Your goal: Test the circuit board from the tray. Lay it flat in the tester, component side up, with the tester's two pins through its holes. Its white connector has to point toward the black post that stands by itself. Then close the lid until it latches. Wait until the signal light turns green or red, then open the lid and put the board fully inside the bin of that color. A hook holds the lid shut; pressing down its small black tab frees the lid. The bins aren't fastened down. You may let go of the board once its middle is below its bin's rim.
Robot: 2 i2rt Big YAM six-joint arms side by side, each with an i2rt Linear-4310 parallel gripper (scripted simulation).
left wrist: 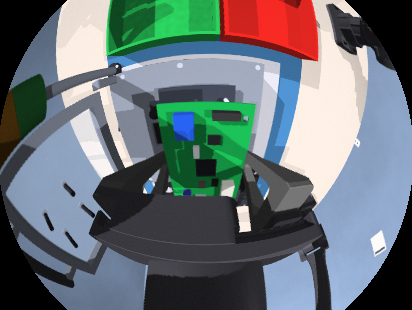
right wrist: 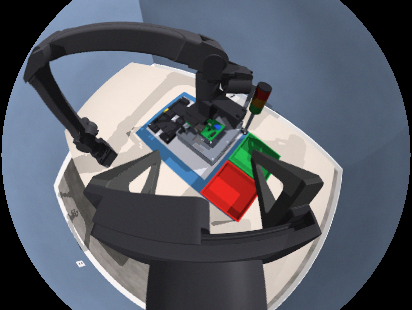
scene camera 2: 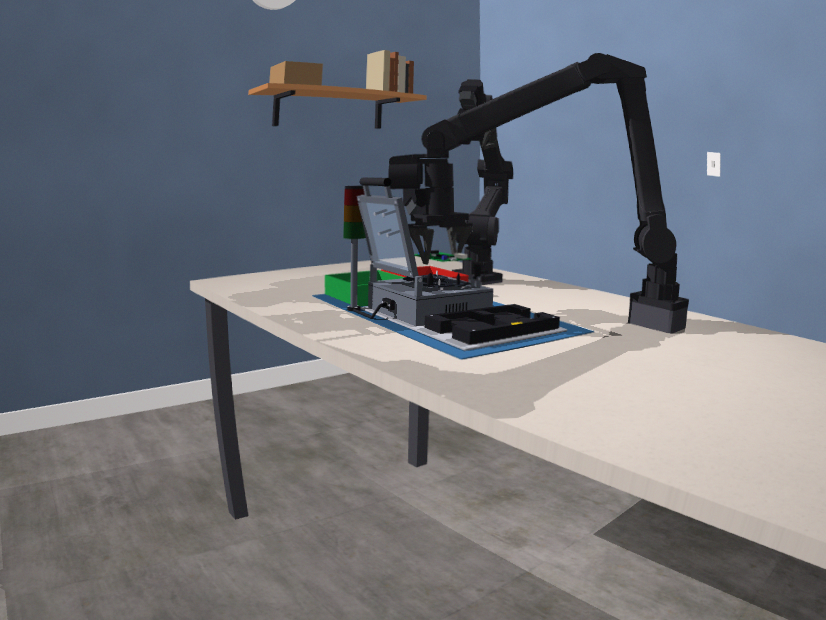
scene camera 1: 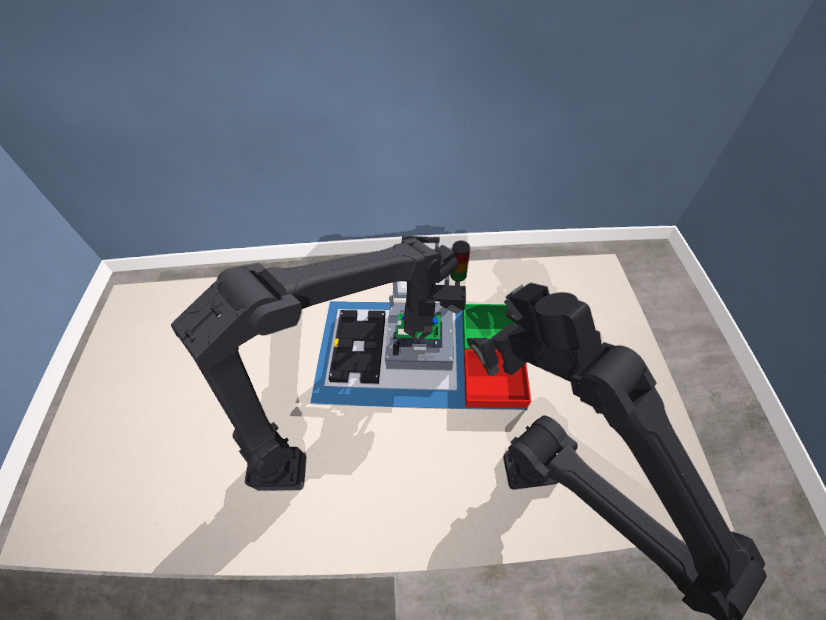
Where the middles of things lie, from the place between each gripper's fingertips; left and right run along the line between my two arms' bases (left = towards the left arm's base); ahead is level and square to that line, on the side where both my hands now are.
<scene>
I see my left gripper (scene camera 2: 440,262) 130 mm short of the clear lid (scene camera 2: 384,220), 10 mm to the left of it and 70 mm below it. Round my left hand: red bin (scene camera 1: 484,391) 110 mm behind, 200 mm to the right, 100 mm below; then green bin (scene camera 1: 482,320) 40 mm ahead, 200 mm to the right, 100 mm below; then green circuit board (left wrist: 205,143) 10 mm above.
Right now my right hand (scene camera 1: 487,327) is 24 cm above the green circuit board, 17 cm short of it and 13 cm to the right of it. From my right hand the other things lie so: red bin 34 cm below, 7 cm to the right, 6 cm ahead; green bin 34 cm below, 21 cm ahead, 8 cm to the right; clear lid 30 cm ahead, 17 cm below, 12 cm to the left.
</scene>
